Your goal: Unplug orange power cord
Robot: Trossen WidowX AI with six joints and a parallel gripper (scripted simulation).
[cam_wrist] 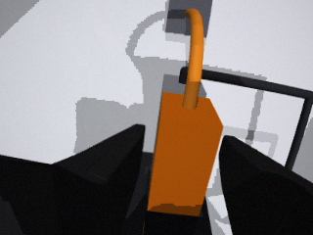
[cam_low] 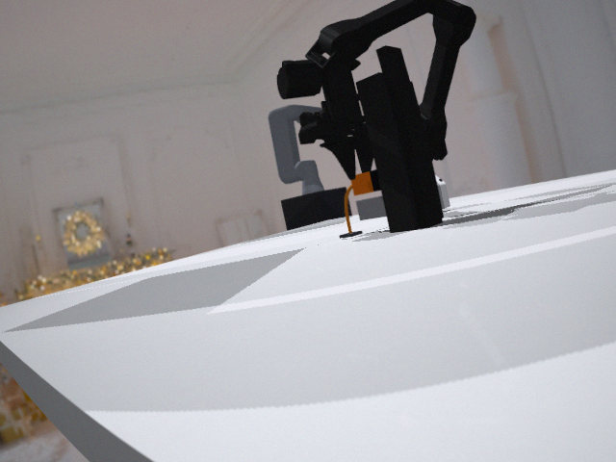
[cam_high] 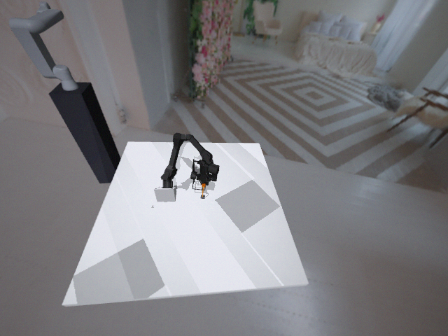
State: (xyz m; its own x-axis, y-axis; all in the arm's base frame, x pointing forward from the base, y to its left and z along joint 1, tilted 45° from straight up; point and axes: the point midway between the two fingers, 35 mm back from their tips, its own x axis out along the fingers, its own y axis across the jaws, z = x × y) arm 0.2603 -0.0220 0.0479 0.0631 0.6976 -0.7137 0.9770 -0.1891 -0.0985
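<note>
Right now my gripper tip is 30 mm to the right of the orange plug. Round my gripper tip: dark foot: 90 mm below, 50 mm to the right, 10 mm behind.
</note>
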